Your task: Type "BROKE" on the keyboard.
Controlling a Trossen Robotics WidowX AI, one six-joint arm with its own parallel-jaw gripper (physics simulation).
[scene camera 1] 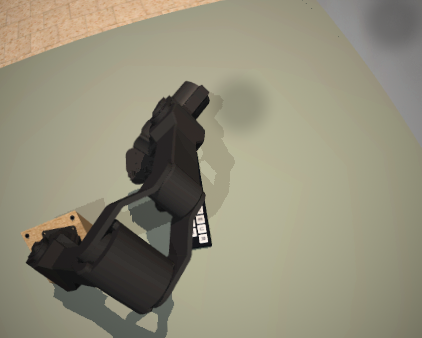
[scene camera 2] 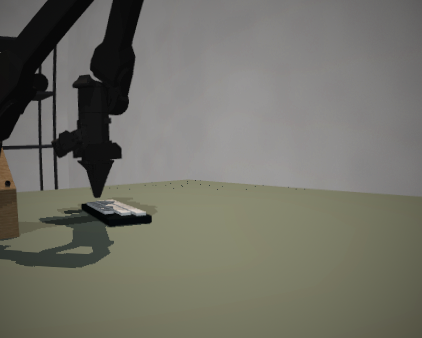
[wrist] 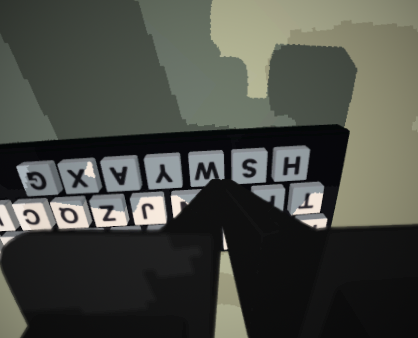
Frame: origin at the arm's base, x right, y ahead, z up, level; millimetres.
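Seen in the pictures: gripper, between the fingertips: (scene camera 2: 97, 197) (wrist: 220, 189); arm's base, origin of its link: (scene camera 1: 62, 243).
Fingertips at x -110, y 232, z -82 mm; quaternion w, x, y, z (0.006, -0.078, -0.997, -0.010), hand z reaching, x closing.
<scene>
Pixels of each thing's top centre, then the offset from my fingertips to it. Level surfaces: height alone.
- black keyboard, centre of its top: (wrist: 138, 211) (scene camera 2: 112, 206) (scene camera 1: 187, 197) dy +13, dx +43, dz -12 mm
- W key, centre of its top: (wrist: 207, 171) dy -4, dx +5, dz -12 mm
- partly hidden N key, centre of its top: (wrist: 188, 208) dy +16, dx +17, dz -12 mm
- P key, centre of its top: (wrist: 268, 203) dy +20, dx -24, dz -12 mm
- T key, centre of its top: (wrist: 307, 201) dy +22, dx -44, dz -12 mm
- green table, height of its surface: dz -30 mm
The black keyboard (scene camera 1: 204, 245) (scene camera 2: 131, 220) (wrist: 332, 150) lies flat on the table, with white letter keys that look upside down in the wrist view. My gripper (scene camera 2: 97, 195) (wrist: 220, 189) is shut and empty, its tips pointing down a little above the keyboard. In the wrist view the tips overlap the edge of the W key (wrist: 206, 167) and cover the B key's place, between the partly hidden N key (wrist: 184, 198) and P key (wrist: 267, 194). The T key (wrist: 306, 197) shows at the right. The R, O, K and E keys cannot be read clearly. In scene camera 1 the arm hides the fingertips and most of the keyboard.
The arm's base stands by a wooden block (scene camera 1: 52, 225) (scene camera 2: 9, 215). The green table (scene camera 1: 300, 200) (scene camera 2: 250, 275) carries the arm's shadows across and around the keyboard. A thin dark metal frame (scene camera 2: 55, 120) stands behind the arm. Tiled floor (scene camera 1: 50, 30) shows beyond the table edge.
</scene>
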